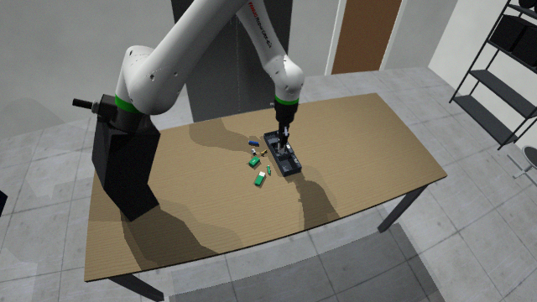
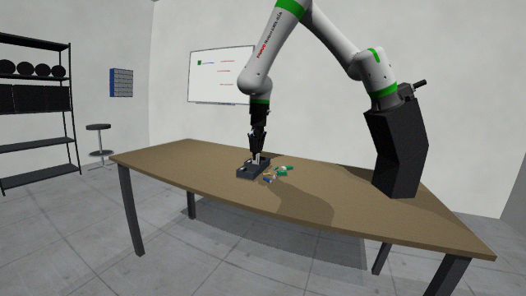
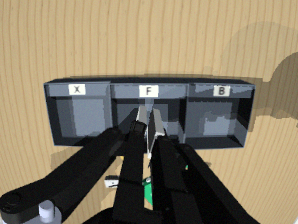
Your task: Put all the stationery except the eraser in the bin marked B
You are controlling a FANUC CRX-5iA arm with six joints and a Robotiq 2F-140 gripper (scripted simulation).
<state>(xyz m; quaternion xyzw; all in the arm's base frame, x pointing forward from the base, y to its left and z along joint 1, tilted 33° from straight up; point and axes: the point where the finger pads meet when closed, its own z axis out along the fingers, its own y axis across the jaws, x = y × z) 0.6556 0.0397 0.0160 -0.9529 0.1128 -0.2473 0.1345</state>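
Now: hand 40 mm above the bin row. Also, from my hand: green stick: 80 mm behind, 80 mm to the right, 50 mm below; then yellow piece: 80 mm behind, 20 mm to the left, 50 mm below; then green block: 120 mm behind, 20 mm to the right, 50 mm below.
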